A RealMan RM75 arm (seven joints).
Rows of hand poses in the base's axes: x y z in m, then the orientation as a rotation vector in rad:
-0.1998, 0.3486, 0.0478, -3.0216, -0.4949, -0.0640
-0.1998, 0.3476, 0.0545, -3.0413, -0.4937, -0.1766
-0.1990, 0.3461, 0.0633, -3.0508, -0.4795, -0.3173
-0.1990, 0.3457, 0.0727, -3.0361, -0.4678, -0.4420
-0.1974, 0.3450, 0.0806, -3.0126, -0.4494, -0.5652
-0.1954, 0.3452, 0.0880, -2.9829, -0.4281, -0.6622
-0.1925, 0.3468, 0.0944, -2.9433, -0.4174, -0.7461
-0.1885, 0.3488, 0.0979, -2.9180, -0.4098, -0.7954
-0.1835, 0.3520, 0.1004, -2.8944, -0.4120, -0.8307
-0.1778, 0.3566, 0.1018, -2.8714, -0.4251, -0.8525
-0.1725, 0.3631, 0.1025, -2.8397, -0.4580, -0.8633
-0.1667, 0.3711, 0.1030, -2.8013, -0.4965, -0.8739
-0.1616, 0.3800, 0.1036, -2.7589, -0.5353, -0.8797
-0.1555, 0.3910, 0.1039, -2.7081, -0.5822, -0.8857
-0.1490, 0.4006, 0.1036, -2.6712, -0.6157, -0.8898
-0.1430, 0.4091, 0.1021, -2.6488, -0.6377, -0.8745
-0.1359, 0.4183, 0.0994, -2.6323, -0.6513, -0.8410
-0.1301, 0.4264, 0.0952, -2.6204, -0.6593, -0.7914
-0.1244, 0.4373, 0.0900, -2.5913, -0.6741, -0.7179
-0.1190, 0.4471, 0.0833, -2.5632, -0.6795, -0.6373
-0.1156, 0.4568, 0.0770, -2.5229, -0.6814, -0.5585
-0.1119, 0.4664, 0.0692, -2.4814, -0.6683, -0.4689
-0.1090, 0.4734, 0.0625, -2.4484, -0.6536, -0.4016
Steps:
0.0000, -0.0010, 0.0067, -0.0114, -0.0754, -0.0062
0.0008, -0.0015, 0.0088, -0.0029, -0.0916, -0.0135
0.0000, -0.0004, 0.0094, 0.0143, -0.0796, -0.0073
0.0016, -0.0007, 0.0079, 0.0194, -0.0789, -0.0101
0.0020, 0.0002, 0.0074, 0.0241, -0.0625, -0.0097
0.0029, 0.0016, 0.0064, 0.0292, -0.0554, -0.0004
0.0040, 0.0020, 0.0035, 0.0183, -0.0331, -0.0007
0.0050, 0.0032, 0.0025, 0.0153, -0.0246, 0.0057
0.0057, 0.0046, 0.0014, 0.0133, -0.0164, 0.0132
0.0053, 0.0065, 0.0007, 0.0163, -0.0110, 0.0292
0.0058, 0.0080, 0.0005, 0.0198, -0.0119, 0.0351
0.0051, 0.0089, 0.0006, 0.0232, -0.0093, 0.0377
0.0061, 0.0110, 0.0003, 0.0267, -0.0111, 0.0460
0.0065, 0.0096, -0.0003, 0.0189, -0.0082, 0.0334
0.0060, 0.0085, -0.0015, 0.0125, 0.0070, 0.0245
0.0071, 0.0092, -0.0027, 0.0122, 0.0211, 0.0206
0.0058, 0.0081, -0.0042, 0.0112, 0.0334, 0.0185
0.0057, 0.0109, -0.0052, 0.0242, 0.0495, 0.0337
0.0054, 0.0098, -0.0067, 0.0253, 0.0568, 0.0291
0.0034, 0.0097, -0.0063, 0.0356, 0.0574, 0.0311
0.0037, 0.0096, -0.0078, 0.0396, 0.0695, 0.0245
0.0029, 0.0070, -0.0067, 0.0315, 0.0543, 0.0159

